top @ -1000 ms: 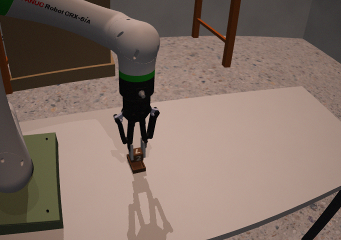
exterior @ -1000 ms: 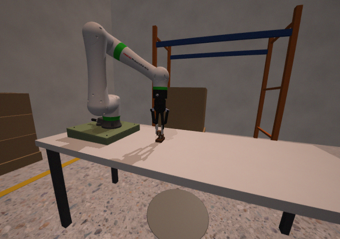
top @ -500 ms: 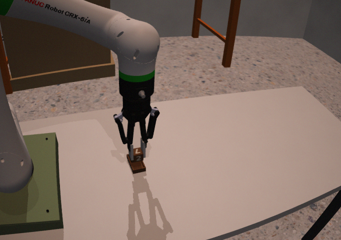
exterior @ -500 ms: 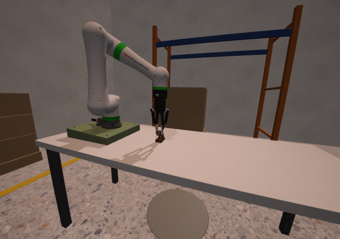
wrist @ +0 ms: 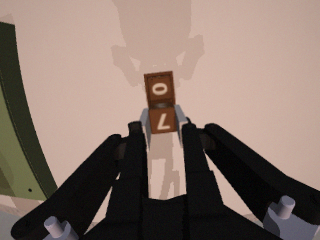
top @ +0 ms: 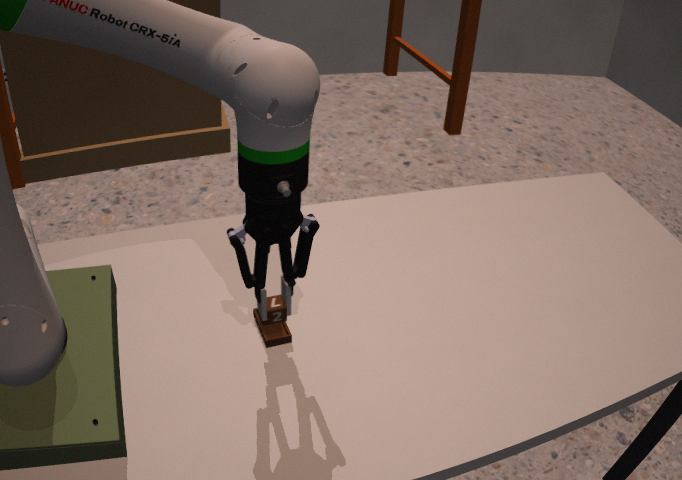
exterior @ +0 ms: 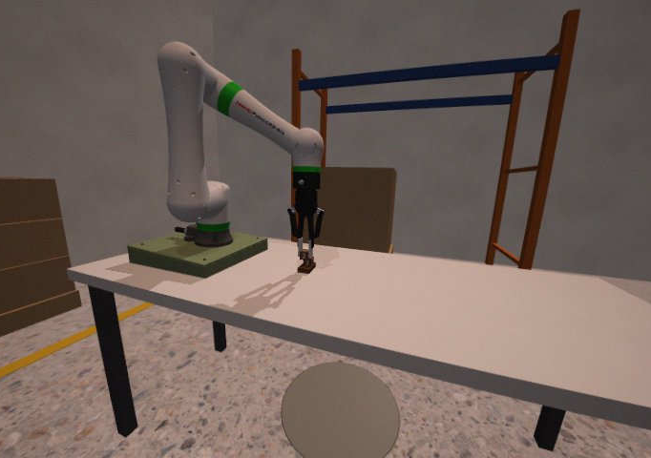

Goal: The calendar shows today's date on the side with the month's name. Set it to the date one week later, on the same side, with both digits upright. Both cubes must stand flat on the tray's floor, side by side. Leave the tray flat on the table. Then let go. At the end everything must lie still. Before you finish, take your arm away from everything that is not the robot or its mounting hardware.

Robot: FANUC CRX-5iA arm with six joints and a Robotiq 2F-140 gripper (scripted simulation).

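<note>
My gripper is now 20 mm to the right of the brown tray and 80 mm above it.
</note>
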